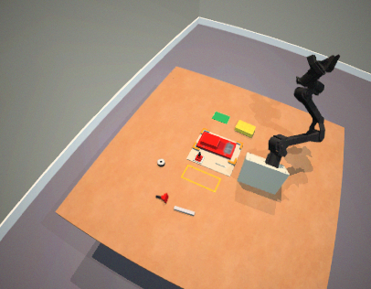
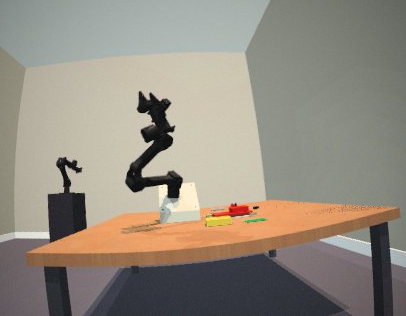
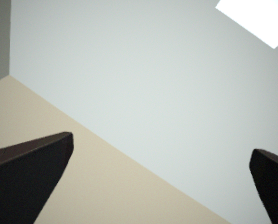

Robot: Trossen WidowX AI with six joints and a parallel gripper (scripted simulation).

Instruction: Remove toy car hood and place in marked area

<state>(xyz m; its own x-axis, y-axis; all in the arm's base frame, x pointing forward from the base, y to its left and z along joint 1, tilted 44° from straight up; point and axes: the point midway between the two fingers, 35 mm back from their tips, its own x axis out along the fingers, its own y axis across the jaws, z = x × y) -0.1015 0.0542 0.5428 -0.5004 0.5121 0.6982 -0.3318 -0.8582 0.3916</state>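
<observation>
My gripper tip is now 42 cm short of the red hood, 27 cm to the right of it and 58 cm above it. From my gripper tip the other things lie so: green flat piece (45 cm ahead, 5 cm to the left, 62 cm below); then yellow block (29 cm ahead, 7 cm to the left, 60 cm below); then pale base plate (38 cm ahead, 29 cm to the left, 61 cm below).
</observation>
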